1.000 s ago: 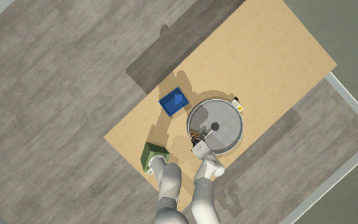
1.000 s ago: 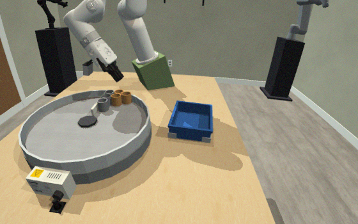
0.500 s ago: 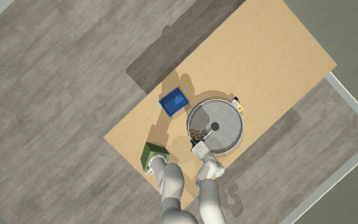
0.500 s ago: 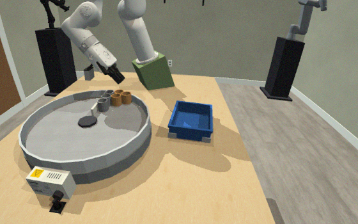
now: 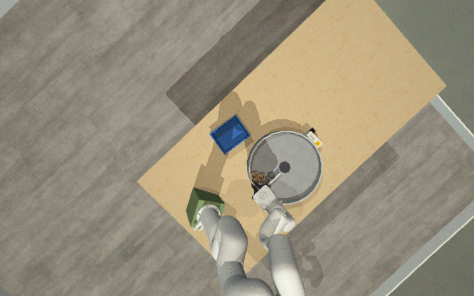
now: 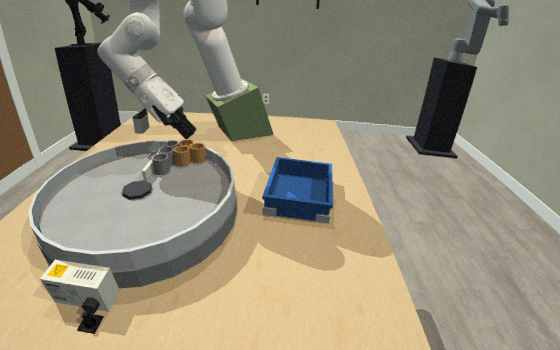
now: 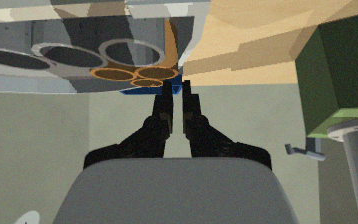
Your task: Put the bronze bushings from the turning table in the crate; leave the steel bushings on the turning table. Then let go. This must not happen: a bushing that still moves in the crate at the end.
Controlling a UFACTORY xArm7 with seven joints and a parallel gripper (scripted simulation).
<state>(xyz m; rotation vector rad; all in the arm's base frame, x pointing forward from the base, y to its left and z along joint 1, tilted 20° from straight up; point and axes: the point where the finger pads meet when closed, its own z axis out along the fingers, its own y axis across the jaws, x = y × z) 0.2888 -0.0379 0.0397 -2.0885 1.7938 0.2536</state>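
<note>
Now: the blue crate 7 cm ahead of my hand, 30 cm to the left of it and 10 cm below it. From my hand the other things lie so: grey turning table (20 cm ahead, 5 cm to the right, 7 cm below).
</note>
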